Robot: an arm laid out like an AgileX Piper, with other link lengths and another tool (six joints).
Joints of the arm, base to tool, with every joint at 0 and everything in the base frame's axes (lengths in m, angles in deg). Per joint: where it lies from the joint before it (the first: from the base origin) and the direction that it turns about. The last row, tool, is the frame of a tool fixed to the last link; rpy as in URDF.
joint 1: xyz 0 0 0.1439 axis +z
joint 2: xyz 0 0 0 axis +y
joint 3: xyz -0.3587 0 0.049 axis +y
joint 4: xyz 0.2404 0 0.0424 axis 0.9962 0 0.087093
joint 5: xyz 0 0 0 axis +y
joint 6: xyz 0.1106 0 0.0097 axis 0.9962 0 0.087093
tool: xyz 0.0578 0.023 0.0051 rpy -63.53 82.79 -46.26
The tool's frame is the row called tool.
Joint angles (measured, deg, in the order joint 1, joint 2, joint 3, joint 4, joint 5, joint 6), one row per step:
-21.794, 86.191, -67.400, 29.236, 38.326, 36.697
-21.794, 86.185, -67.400, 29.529, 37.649, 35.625
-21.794, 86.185, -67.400, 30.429, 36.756, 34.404
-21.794, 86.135, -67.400, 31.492, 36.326, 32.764
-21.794, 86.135, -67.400, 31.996, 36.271, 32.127
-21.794, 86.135, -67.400, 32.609, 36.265, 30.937
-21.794, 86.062, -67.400, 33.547, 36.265, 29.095
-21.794, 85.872, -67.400, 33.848, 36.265, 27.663
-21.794, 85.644, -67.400, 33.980, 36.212, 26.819
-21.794, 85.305, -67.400, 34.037, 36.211, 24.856
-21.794, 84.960, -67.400, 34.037, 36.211, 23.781
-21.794, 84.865, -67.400, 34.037, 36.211, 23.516
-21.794, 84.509, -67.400, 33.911, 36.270, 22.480
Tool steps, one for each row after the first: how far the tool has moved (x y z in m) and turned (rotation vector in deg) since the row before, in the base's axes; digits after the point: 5 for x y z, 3 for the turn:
0.00111, -0.00055, 0.00144, -0.785, -0.676, 0.367
0.00183, -0.00031, 0.00240, -0.447, -1.052, 0.205
0.00102, 0.00093, 0.00210, -0.436, -0.818, 0.659
0.00036, 0.00063, 0.00060, -0.035, -0.250, 0.286
0.00032, 0.00104, 0.00060, -0.324, -0.281, 0.657
0.00019, 0.00171, 0.00141, -0.541, -0.503, 1.017
-0.00064, 0.00111, 0.00152, -0.862, -0.366, 0.885
-0.00078, 0.00068, 0.00171, -0.618, -0.346, 0.501
-0.00145, 0.00130, 0.00217, -1.546, -0.446, 1.281
-0.00143, 0.00092, 0.00221, -0.938, -0.379, 0.705
-0.00039, 0.00024, 0.00061, -0.236, -0.103, 0.173
-0.00165, 0.00093, 0.00202, -1.007, -0.297, 0.733

